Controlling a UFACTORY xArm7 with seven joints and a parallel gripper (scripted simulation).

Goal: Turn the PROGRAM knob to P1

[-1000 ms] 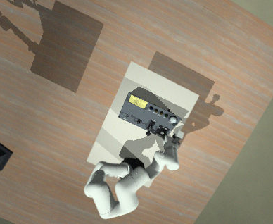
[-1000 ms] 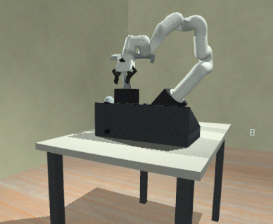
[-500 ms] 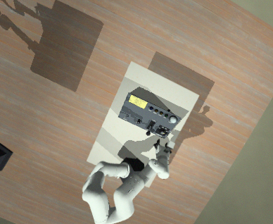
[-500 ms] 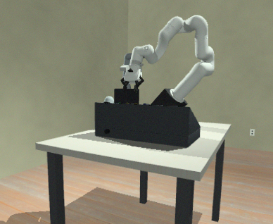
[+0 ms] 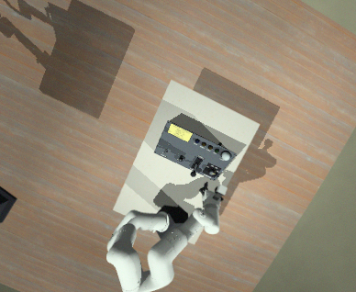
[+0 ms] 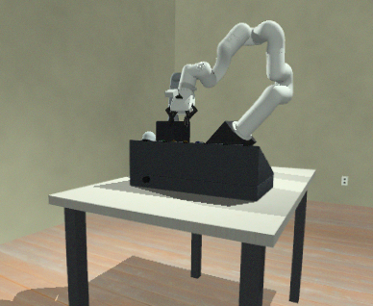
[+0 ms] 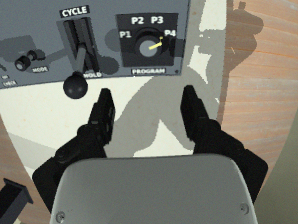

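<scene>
Right now my hand is 10 mm short of the cycle lever, 120 mm to the right of it and 120 mm above it. From my hand the other things lie so: dark grey console 60 mm ahead, 190 mm to the left, 160 mm below; small knob 10 mm ahead, 240 mm to the left, 130 mm below.
</scene>
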